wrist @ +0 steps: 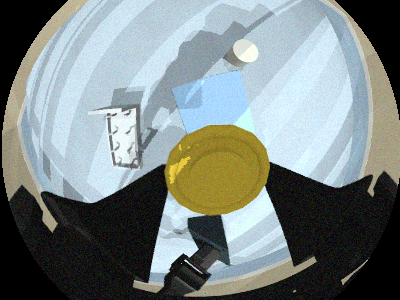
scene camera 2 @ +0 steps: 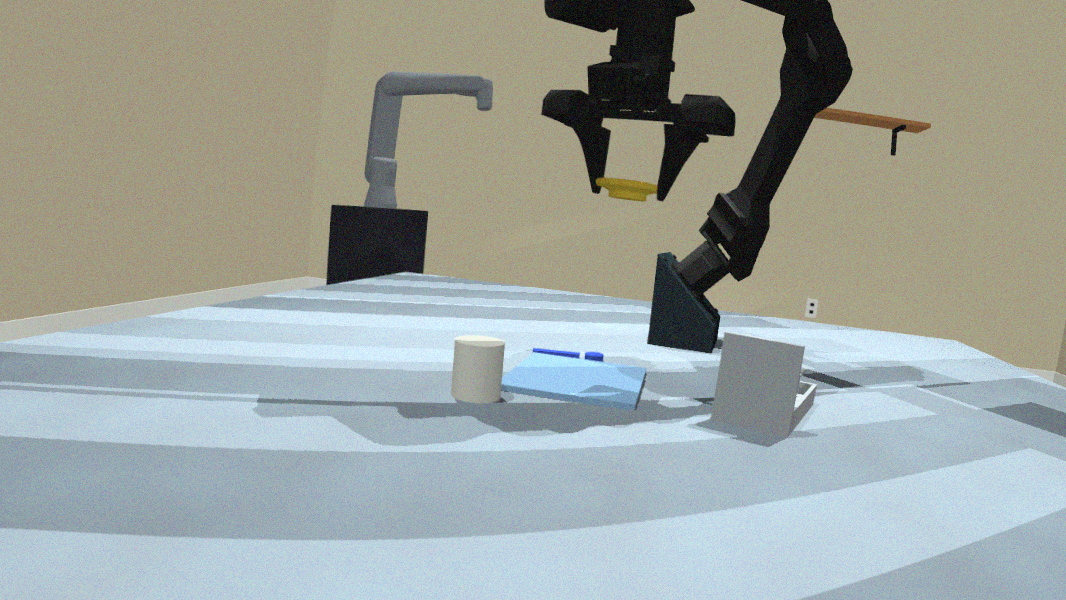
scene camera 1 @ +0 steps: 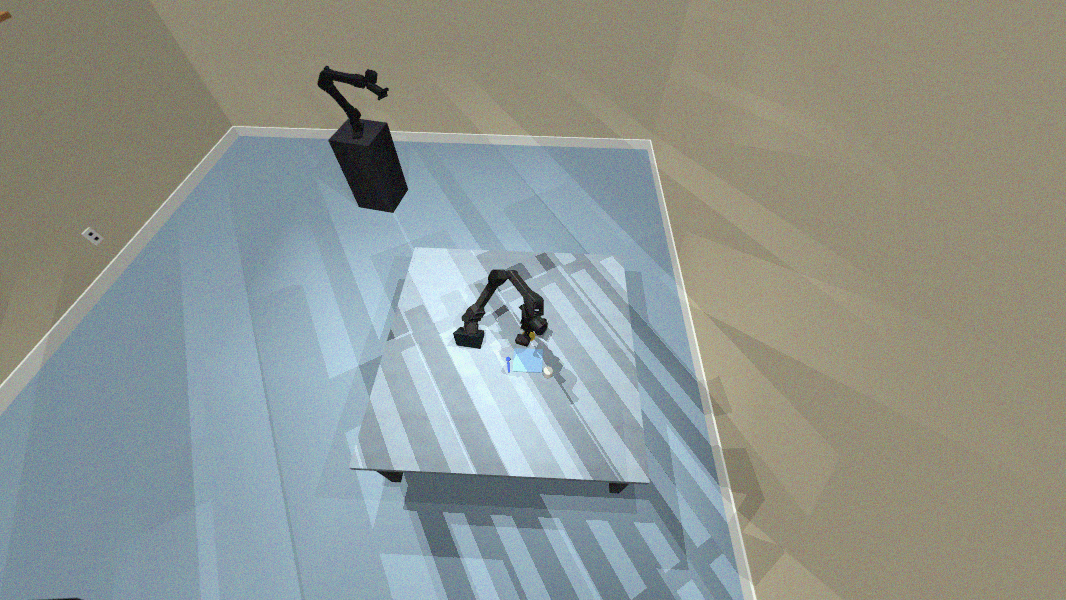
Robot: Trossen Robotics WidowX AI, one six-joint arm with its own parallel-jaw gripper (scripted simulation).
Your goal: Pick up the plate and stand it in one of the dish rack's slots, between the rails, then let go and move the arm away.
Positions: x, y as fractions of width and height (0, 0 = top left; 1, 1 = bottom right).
Labels:
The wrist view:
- my gripper: 0.54, 0.56
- yellow plate: 0.54, 0.57, held by my gripper
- grey dish rack: 0.31, 0.41
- light blue mat: 0.55, 0.34
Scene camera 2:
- my gripper: 0.59, 0.33
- yellow plate: 0.59, 0.32
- grey dish rack: 0.71, 0.65
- cream cup: 0.45, 0.62
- light blue mat: 0.56, 0.64

